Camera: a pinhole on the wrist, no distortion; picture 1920 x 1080 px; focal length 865.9 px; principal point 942.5 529.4 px. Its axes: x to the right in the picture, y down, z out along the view. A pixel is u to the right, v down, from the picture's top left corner.
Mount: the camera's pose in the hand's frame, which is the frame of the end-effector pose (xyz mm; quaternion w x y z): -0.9 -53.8 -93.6 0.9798 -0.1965 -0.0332 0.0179
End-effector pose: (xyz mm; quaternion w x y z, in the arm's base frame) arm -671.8 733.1 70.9 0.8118 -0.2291 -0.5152 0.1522
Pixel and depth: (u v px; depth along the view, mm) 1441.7 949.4 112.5
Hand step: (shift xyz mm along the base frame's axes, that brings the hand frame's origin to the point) 29.2 61.1 16.4
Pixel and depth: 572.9 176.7 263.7
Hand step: -221.1 -71.5 -2.3
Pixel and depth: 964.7 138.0 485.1
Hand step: -404.3 26.6 182.0
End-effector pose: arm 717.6 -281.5 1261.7 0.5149 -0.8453 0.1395 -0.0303
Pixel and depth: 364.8 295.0 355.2
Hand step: -196.4 298.5 -80.7
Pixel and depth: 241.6 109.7 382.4
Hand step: -239.7 397.9 -33.7
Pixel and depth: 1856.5 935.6 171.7
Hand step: 148.0 -47.4 -119.4
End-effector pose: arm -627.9 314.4 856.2 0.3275 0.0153 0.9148 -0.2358
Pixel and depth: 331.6 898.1 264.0
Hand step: 245.7 110.6 2.1
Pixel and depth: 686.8 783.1 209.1
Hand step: 118.9 49.4 -34.2
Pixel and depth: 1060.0 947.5 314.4
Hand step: 108.5 122.0 -191.7
